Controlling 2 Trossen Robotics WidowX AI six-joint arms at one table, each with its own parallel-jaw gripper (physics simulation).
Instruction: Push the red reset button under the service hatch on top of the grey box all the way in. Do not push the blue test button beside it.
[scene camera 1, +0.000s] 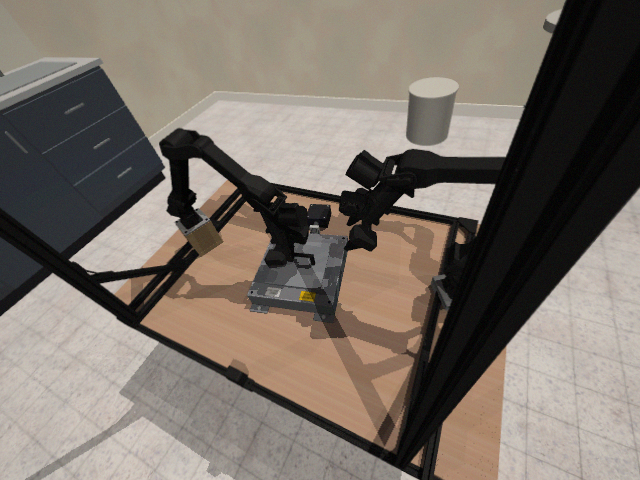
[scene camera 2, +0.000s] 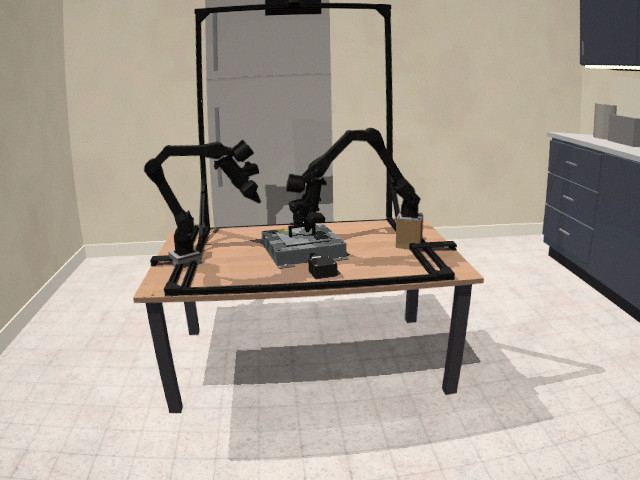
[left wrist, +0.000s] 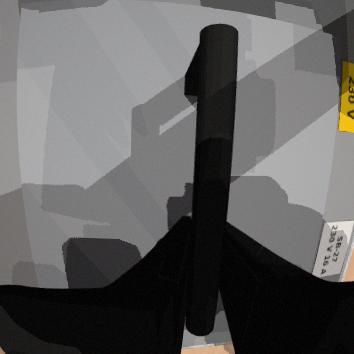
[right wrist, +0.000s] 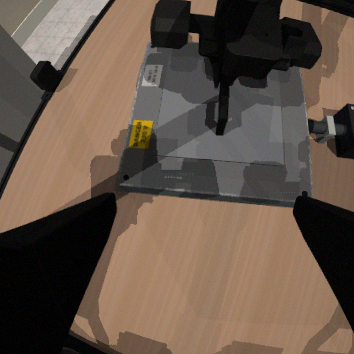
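The grey box (scene camera 1: 333, 268) (scene camera 2: 310, 253) (right wrist: 260, 186) stands on the table. Its service hatch (left wrist: 90, 50) (right wrist: 250, 145) covers the middle of the top, and I cannot tell whether it is slightly raised. The hatch has a black bar handle (scene camera 1: 305, 255) (left wrist: 217, 75) (right wrist: 222, 115). My left gripper (scene camera 1: 289, 253) (scene camera 2: 310, 226) (left wrist: 199, 223) is shut on this handle, with its fingers on both sides of the bar. The red reset button and the blue test button do not show. My right gripper (scene camera 1: 357, 245) (scene camera 2: 256, 198) (right wrist: 206, 203) is open and empty, raised beside the box.
A small black block (scene camera 1: 318, 214) (scene camera 2: 322, 266) (right wrist: 346, 131) is joined to one side of the box by a plug. A yellow danger label (scene camera 1: 307, 296) (left wrist: 347, 97) (right wrist: 141, 134) is on the box's top. A black frame (scene camera 2: 310, 285) runs around the wooden table (scene camera 1: 310, 361).
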